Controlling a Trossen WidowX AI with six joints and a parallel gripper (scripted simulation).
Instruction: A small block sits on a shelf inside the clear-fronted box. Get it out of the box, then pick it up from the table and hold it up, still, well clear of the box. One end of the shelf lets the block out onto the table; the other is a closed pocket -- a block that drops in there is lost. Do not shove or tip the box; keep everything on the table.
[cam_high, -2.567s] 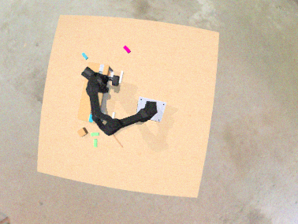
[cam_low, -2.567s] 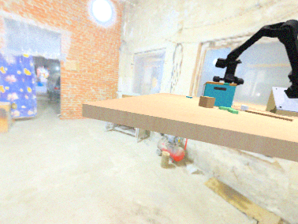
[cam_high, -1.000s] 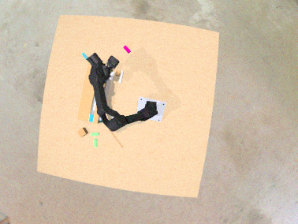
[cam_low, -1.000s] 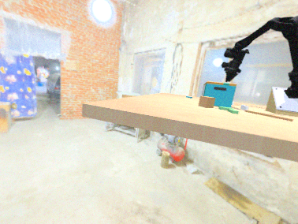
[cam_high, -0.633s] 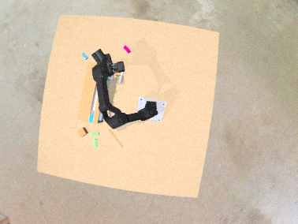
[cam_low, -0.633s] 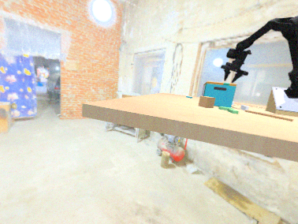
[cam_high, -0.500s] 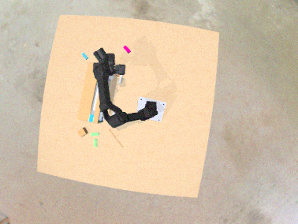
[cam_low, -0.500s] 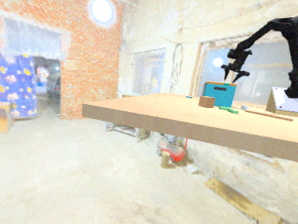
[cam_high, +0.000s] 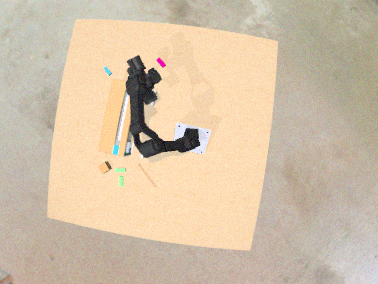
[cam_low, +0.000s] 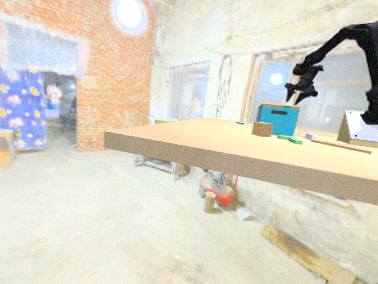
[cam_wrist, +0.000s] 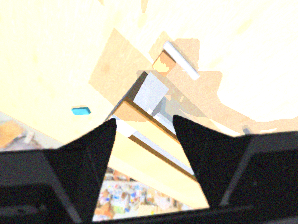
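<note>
My gripper tip is 150 mm above the orange-tan block and 20 mm past it. Round my gripper tip: cyan marker: 250 mm ahead, 160 mm below, 130 mm to the right; then magenta marker: 190 mm to the right, 160 mm below, 70 mm behind; then thin stick: 460 mm to the left, 160 mm below, 30 mm behind.
</note>
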